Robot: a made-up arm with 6 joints.
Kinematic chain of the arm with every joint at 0, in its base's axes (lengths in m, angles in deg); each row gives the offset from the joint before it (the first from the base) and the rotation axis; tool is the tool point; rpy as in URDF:
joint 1: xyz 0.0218 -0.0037 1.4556 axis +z
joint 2: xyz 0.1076 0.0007 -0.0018 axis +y
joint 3: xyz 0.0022 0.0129 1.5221 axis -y
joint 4: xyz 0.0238 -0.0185 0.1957 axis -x
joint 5: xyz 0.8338 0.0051 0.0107 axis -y
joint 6: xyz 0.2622 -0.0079 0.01 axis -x
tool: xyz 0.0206 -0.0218 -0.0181 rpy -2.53 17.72 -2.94
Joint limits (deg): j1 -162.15..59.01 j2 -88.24..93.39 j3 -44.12..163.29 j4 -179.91..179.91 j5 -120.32..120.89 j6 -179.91..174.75
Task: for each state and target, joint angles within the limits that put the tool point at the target. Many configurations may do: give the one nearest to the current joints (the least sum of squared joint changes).
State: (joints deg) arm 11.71 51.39 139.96 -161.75 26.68 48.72
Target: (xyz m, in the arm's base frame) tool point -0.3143 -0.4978 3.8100
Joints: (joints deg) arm 51.17 0.77 129.21 -151.90 26.28 49.07
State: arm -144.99 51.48 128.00 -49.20 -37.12 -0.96
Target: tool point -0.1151 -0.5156 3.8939
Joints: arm -118.24 24.32 122.03 -54.93 -38.31 -1.60
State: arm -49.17 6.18 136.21 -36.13 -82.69 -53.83
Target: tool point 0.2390 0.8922 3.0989
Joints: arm -90.82 -6.40 163.21 -50.25 -88.04 -55.24
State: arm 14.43 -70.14 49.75 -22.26 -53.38 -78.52
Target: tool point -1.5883 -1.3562 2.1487
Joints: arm 42.46 -88.24 51.36 -19.02 -69.59 -77.48
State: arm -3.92 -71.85 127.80 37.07 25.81 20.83
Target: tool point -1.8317 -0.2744 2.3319
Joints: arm 10.26 -35.72 145.14 35.60 31.50 21.44
